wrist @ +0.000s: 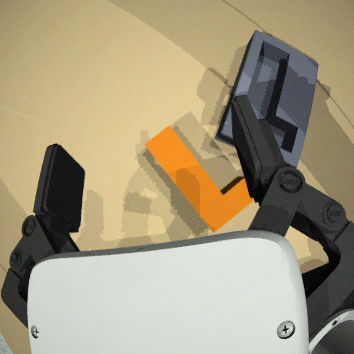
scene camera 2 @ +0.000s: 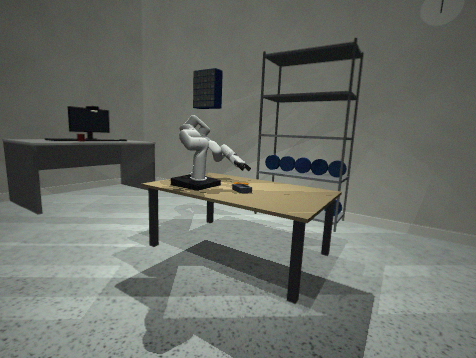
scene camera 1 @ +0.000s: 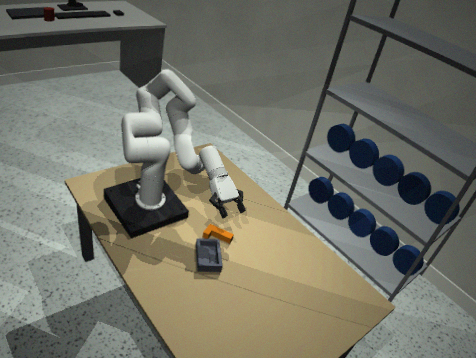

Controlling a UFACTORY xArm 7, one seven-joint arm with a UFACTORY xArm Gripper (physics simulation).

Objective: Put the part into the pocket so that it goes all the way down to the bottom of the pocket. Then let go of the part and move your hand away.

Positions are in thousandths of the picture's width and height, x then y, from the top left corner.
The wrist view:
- gripper: 408, 383
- orange L-shaped block: 609, 586, on the table
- dark grey pocket block: 790, 230
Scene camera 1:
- gripper: 493, 599
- dark grey pocket block: 438, 705
